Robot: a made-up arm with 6 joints. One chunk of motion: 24 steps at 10 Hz.
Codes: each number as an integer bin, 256 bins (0 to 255) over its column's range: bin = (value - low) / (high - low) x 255, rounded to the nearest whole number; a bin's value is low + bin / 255 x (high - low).
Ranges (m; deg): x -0.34..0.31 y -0.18..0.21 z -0.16..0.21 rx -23..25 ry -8..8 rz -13..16
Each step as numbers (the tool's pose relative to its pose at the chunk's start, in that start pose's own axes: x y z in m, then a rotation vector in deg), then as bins.
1 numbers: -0.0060 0.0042 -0.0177 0.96 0.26 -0.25
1 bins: 131 120 98 127 132 112
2 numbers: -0.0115 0.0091 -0.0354 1.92 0.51 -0.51
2 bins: 129 124 86 132 136 110
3 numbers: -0.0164 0.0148 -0.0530 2.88 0.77 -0.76
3 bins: 127 127 74 137 140 108
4 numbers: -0.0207 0.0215 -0.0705 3.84 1.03 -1.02
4 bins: 125 132 62 143 144 105
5 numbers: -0.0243 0.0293 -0.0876 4.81 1.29 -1.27
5 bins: 124 137 50 148 148 103
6 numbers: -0.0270 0.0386 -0.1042 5.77 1.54 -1.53
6 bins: 123 143 38 153 152 101
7 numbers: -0.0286 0.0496 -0.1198 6.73 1.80 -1.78
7 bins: 122 150 28 158 156 99
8 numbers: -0.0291 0.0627 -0.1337 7.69 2.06 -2.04
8 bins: 122 159 18 163 160 96
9 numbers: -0.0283 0.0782 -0.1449 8.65 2.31 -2.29
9 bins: 122 169 10 168 164 94
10 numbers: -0.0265 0.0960 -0.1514 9.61 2.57 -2.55
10 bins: 123 180 6 173 168 92
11 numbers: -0.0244 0.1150 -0.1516 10.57 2.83 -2.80
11 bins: 124 193 6 178 173 90
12 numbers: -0.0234 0.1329 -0.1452 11.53 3.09 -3.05
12 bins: 124 205 10 183 177 87
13 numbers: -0.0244 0.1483 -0.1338 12.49 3.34 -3.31
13 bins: 124 215 18 189 181 85
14 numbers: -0.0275 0.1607 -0.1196 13.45 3.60 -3.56
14 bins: 123 223 28 194 185 83
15 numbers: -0.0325 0.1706 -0.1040 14.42 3.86 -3.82
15 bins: 121 229 39 199 189 81
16 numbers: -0.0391 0.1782 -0.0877 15.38 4.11 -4.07
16 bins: 118 234 50 204 193 79
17 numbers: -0.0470 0.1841 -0.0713 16.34 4.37 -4.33
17 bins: 115 238 61 209 197 76
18 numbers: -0.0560 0.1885 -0.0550 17.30 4.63 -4.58
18 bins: 111 241 72 214 201 74
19 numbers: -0.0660 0.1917 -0.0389 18.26 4.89 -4.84
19 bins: 107 243 83 219 205 72
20 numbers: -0.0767 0.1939 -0.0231 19.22 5.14 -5.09
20 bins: 103 244 94 224 209 70
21 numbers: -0.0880 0.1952 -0.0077 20.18 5.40 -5.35
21 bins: 99 245 105 229 214 67
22 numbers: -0.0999 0.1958 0.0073 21.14 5.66 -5.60
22 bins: 94 246 115 234 218 65
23 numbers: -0.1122 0.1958 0.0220 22.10 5.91 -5.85
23 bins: 89 246 125 240 222 63
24 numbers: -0.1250 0.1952 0.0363 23.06 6.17 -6.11
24 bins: 84 245 135 245 226 61
